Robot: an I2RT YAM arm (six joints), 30 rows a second.
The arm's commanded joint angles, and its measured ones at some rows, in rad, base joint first. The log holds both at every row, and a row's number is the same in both.
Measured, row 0:
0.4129, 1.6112, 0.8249, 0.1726, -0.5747, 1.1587
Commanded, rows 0 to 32:
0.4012, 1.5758, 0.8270, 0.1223, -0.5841, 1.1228
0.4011, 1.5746, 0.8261, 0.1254, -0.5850, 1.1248
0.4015, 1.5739, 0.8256, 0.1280, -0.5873, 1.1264
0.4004, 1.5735, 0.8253, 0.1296, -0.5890, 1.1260
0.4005, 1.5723, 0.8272, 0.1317, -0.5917, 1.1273
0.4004, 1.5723, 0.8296, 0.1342, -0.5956, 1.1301
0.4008, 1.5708, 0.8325, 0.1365, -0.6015, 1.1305
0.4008, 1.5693, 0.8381, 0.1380, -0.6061, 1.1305
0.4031, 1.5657, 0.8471, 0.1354, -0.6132, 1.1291
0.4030, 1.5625, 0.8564, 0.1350, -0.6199, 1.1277
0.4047, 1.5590, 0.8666, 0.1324, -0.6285, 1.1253
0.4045, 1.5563, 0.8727, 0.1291, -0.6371, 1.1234
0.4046, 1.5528, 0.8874, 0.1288, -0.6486, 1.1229
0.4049, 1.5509, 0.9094, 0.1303, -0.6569, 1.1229
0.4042, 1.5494, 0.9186, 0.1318, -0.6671, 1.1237
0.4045, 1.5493, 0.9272, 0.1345, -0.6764, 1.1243
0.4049, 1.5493, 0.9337, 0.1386, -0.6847, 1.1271
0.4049, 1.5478, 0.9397, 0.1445, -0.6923, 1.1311
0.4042, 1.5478, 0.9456, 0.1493, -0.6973, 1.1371
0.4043, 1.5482, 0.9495, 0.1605, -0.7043, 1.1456
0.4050, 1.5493, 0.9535, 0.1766, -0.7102, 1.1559
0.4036, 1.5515, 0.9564, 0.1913, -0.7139, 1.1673
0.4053, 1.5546, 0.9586, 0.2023, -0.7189, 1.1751
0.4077, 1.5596, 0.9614, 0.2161, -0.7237, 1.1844
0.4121, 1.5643, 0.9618, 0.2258, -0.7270, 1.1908
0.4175, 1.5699, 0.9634, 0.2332, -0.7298, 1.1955
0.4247, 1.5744, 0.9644, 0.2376, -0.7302, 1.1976
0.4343, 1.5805, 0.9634, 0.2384, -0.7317, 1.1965
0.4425, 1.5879, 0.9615, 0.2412, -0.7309, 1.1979
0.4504, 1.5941, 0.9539, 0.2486, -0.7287, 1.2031
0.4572, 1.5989, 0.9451, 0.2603, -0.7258, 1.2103
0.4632, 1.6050, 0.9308, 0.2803, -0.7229, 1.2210
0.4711, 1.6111, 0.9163, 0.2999, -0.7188, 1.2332
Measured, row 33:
0.4496, 1.5875, 0.9421, 0.2249, -0.7044, 1.1904
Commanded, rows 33 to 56:
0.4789, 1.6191, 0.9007, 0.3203, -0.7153, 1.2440
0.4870, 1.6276, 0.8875, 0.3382, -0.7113, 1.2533
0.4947, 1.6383, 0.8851, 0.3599, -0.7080, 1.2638
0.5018, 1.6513, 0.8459, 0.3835, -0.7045, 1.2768
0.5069, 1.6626, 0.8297, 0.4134, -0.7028, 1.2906
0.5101, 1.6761, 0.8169, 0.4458, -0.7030, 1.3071
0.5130, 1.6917, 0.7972, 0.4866, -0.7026, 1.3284
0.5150, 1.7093, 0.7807, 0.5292, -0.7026, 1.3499
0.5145, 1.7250, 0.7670, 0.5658, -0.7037, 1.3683
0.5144, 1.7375, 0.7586, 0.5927, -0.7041, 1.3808
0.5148, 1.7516, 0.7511, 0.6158, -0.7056, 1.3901
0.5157, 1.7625, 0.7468, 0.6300, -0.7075, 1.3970
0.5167, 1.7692, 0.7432, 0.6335, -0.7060, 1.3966
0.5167, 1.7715, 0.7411, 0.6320, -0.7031, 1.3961
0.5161, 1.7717, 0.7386, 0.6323, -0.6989, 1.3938
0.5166, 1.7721, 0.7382, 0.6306, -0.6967, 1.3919
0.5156, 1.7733, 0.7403, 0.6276, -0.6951, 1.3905
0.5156, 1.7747, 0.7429, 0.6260, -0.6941, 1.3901
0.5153, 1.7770, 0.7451, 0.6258, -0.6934, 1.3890
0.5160, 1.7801, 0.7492, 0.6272, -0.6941, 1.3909
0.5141, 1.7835, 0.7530, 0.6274, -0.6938, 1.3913
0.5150, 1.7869, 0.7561, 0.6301, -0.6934, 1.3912
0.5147, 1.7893, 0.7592, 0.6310, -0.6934, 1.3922
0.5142, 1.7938, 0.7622, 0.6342, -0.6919, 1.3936
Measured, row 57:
0.5098, 1.7706, 0.7521, 0.5983, -0.6975, 1.3674
